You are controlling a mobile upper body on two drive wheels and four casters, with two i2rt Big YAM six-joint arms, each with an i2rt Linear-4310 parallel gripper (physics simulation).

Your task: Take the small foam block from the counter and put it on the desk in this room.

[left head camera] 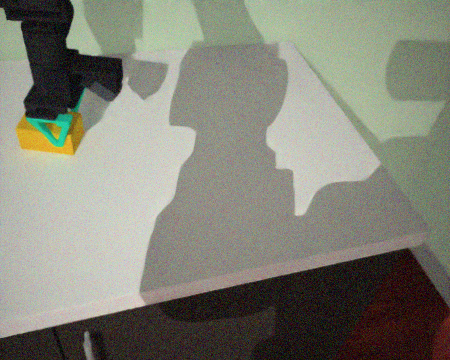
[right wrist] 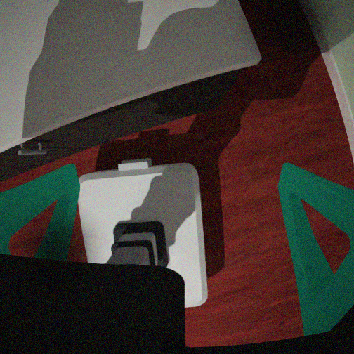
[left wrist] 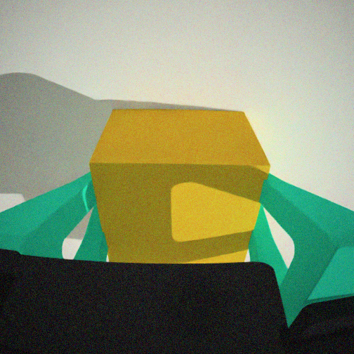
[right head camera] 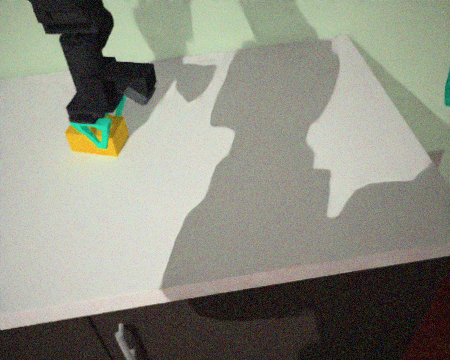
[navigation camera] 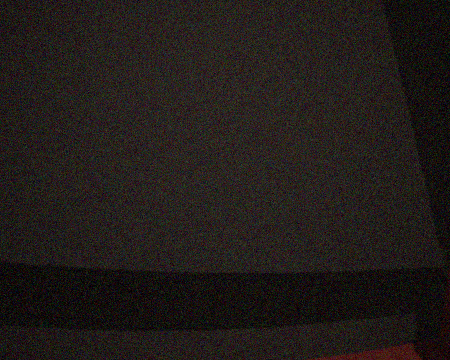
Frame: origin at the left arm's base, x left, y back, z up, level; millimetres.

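Where they show: left gripper, fingertip midpoint: [left head camera: 63, 134] [right head camera: 109, 137].
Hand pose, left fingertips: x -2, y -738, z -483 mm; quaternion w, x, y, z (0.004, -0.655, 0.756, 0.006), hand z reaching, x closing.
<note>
After its pixels a point has its place.
The small foam block [left head camera: 32, 140] {y -715, x 45, z -477 mm} [right head camera: 82, 144] {y -715, x 41, z -479 mm} [left wrist: 180, 140], a yellow box shape, sits on the white counter [left head camera: 100, 210] {y -580, x -76, z -500 mm} [right head camera: 120, 225] {y -546, x -60, z -500 mm} [right wrist: 100, 80], at the left of both head views. My left gripper [left head camera: 67, 129] {y -738, x -2, z -483 mm} [right head camera: 112, 131] {y -738, x -2, z -483 mm} [left wrist: 177, 174] is shut on it, with green fingers pressed against its two opposite sides. The block's lower part is hidden by the black gripper body in the left wrist view. My right gripper [right wrist: 178, 174] is open with nothing between its fingers, over the red floor in front of the counter. The desk does not show.
Below the counter's front edge are dark cabinet fronts with a metal handle [left head camera: 88, 345] [right head camera: 125, 342] [right wrist: 32, 152]. A pale green wall [left head camera: 340, 30] {y -1161, x -622, z -489 mm} stands behind the counter. A white base [right wrist: 115, 195] stands on the red floor [right wrist: 255, 200]. The navigation view is very dark.
</note>
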